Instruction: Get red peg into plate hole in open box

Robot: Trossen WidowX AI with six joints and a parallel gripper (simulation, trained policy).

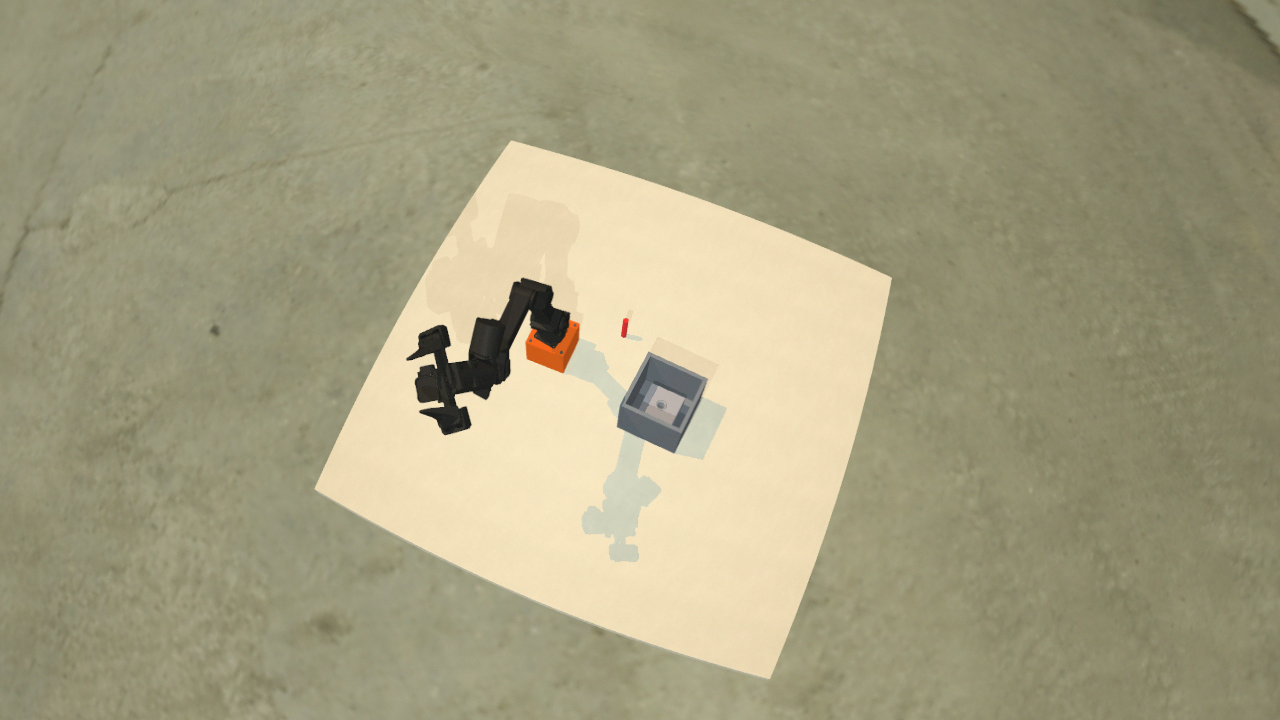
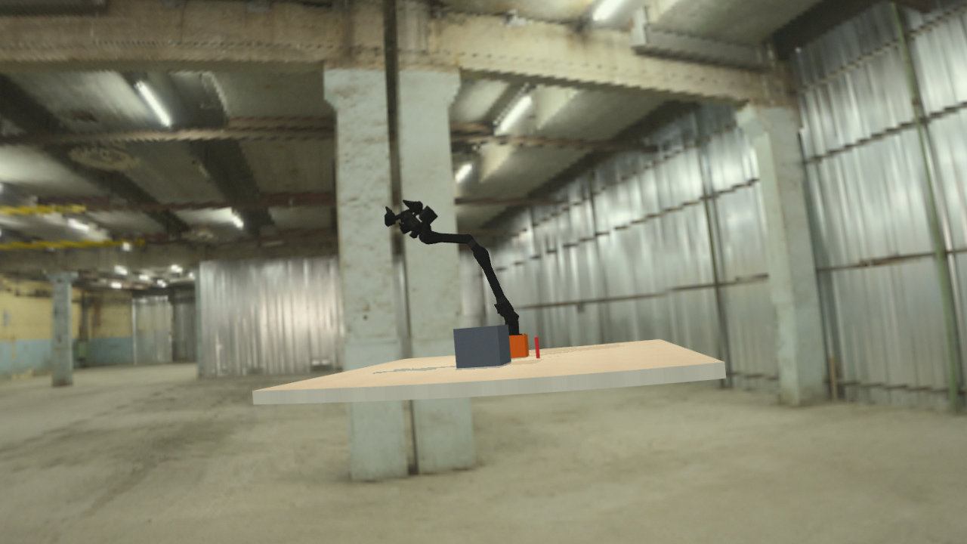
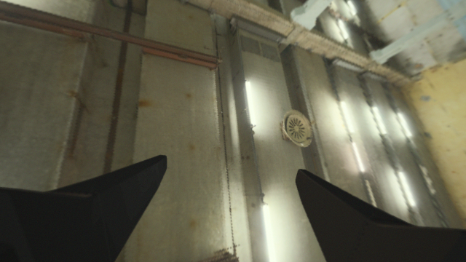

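Right now my gripper tip is 690 mm above the red peg, 640 mm to the right of it and 90 mm short of it. From my gripper tip the other things lie so: plate: 680 mm below, 490 mm to the left, 280 mm ahead.
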